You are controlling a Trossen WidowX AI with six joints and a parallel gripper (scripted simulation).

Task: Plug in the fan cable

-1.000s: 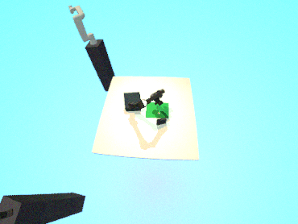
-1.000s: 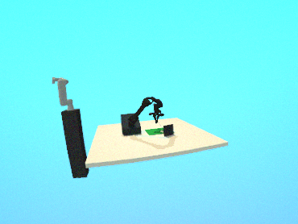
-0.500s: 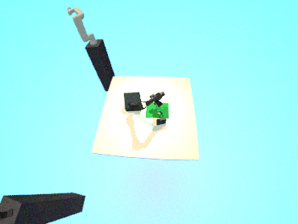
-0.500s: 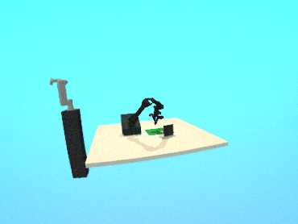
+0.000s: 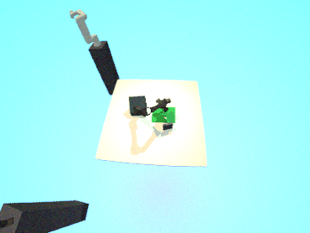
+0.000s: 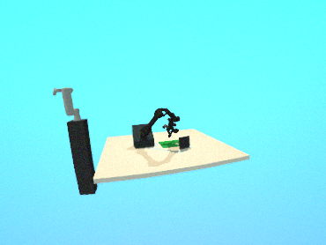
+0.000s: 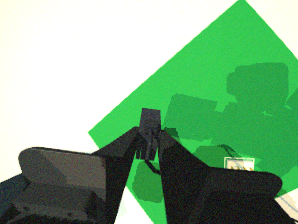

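Right now the green board is 100 mm below my gripper tip, 60 mm to the right of it and 30 mm ahead of it. From my gripper tip the other things lie so: fan cable plug: 10 mm below, 10 mm behind; four-pin fan header: 110 mm to the right, 90 mm below, 50 mm ahead; dark fan: 250 mm to the right, 90 mm ahead, 30 mm below.
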